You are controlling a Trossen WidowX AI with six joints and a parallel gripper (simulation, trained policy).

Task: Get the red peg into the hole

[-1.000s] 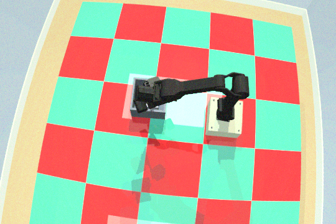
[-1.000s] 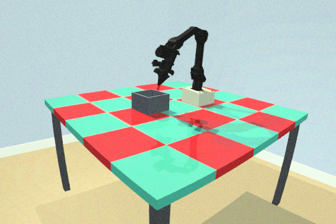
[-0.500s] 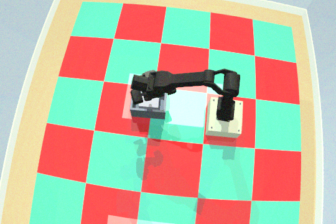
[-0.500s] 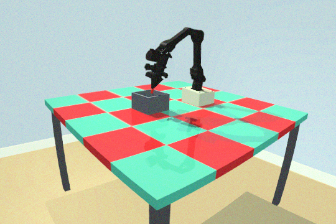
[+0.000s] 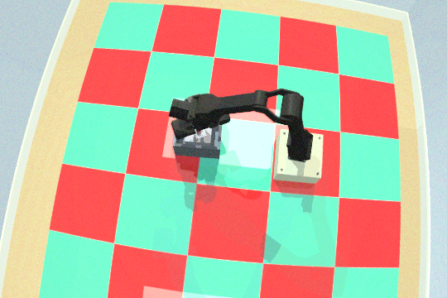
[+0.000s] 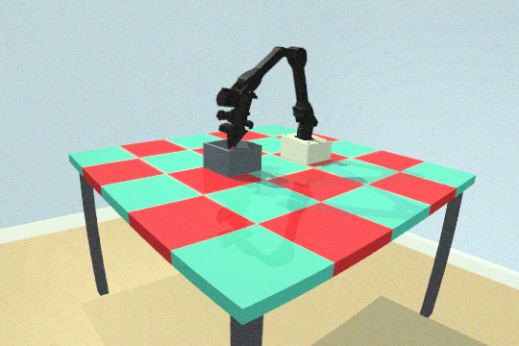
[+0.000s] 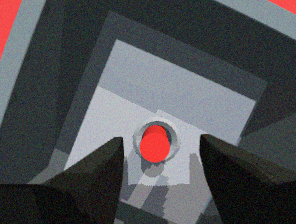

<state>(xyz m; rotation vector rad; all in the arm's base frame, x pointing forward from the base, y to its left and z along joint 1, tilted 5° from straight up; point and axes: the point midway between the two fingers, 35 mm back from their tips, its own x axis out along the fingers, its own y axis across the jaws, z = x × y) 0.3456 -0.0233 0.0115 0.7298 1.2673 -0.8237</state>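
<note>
Now: gripper tip 40 mm above the red peg. Also, from my gripper tip: plate 40 mm below; grey box 60 mm below.
</note>
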